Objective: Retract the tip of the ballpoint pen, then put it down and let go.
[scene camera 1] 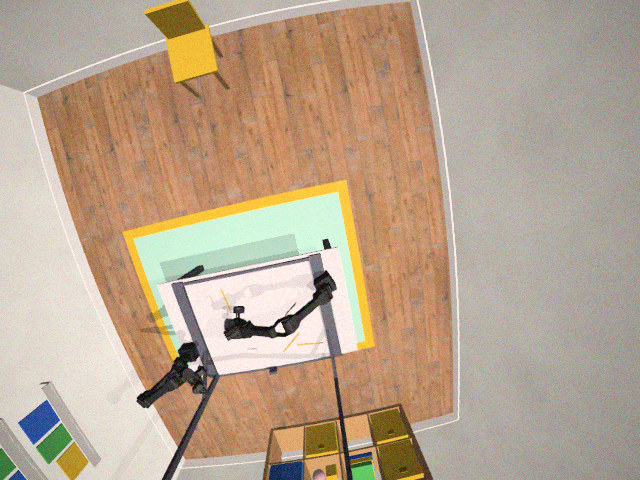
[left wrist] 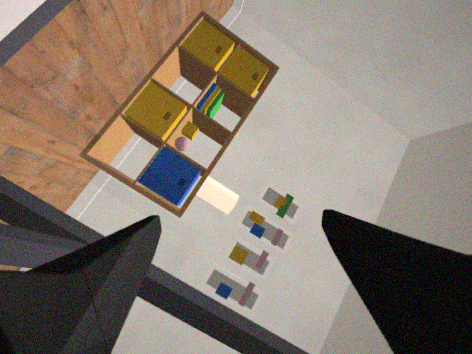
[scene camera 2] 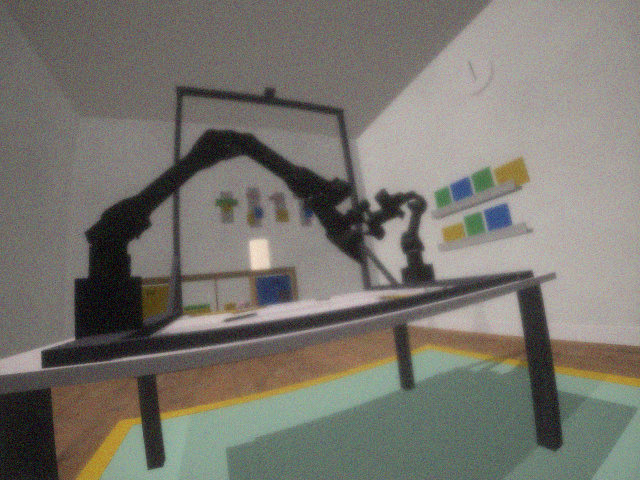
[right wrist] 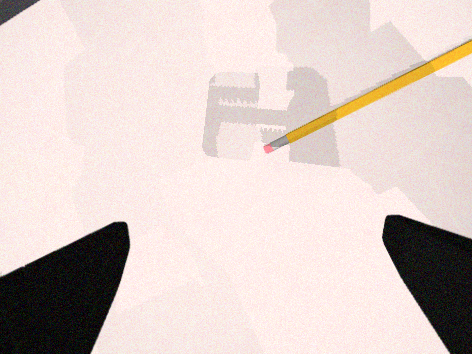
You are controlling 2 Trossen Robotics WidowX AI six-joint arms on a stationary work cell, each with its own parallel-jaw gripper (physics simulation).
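Frame: origin at the left arm's base, x ahead, y left, z up, level; centimetres.
Seen in the pictures: left gripper, fingertip midpoint: (scene camera 1: 207, 390) (left wrist: 242, 220) (scene camera 2: 356, 225); right gripper, fingertip midpoint: (scene camera 2: 357, 259) (right wrist: 257, 230); left arm's base at its link origin: (scene camera 1: 186, 356); right arm's base at its link origin: (scene camera 1: 325, 287).
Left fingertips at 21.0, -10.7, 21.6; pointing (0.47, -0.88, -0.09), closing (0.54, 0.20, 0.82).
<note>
Offsets run from my left fingertips to a thing's top centre, as dx, dy, dz. "spot": to the spot under its first point. Level surfaces: height alone.
A thin dark stick {+55.0, +29.6, -29.4} (scene camera 1: 291, 308) (scene camera 2: 240, 316), which looks like the pen, lies on the white table {dz -30.3} (scene camera 1: 227, 364) beside the right arm; its tip is too small to make out. It does not show in the wrist views. My right gripper (right wrist: 257, 230) (scene camera 2: 357, 254) is open and empty, pointing down above the table. In the right wrist view, the eraser end of a yellow pencil {+14.6, +42.9, -29.4} (right wrist: 385, 93) lies ahead of its fingers. My left gripper (left wrist: 242, 220) is open and empty off the table's left side in scene camera 1, facing the shelf and wall.
Another yellow pencil {+49.6, +4.2, -29.6} (scene camera 1: 291, 342) and a third pencil {+61.7, +1.0, -29.4} (scene camera 1: 310, 343) lie at the table's lower right in scene camera 1. A small grey item {+21.8, +3.2, -29.1} (scene camera 1: 251, 348) lies left of them. Dark frame posts {spot: +75.8, -10.2, +8.1} (scene camera 1: 338, 397) (scene camera 2: 177, 206) rise at the table edge. A shelf unit (left wrist: 116, 186) stands beyond.
</note>
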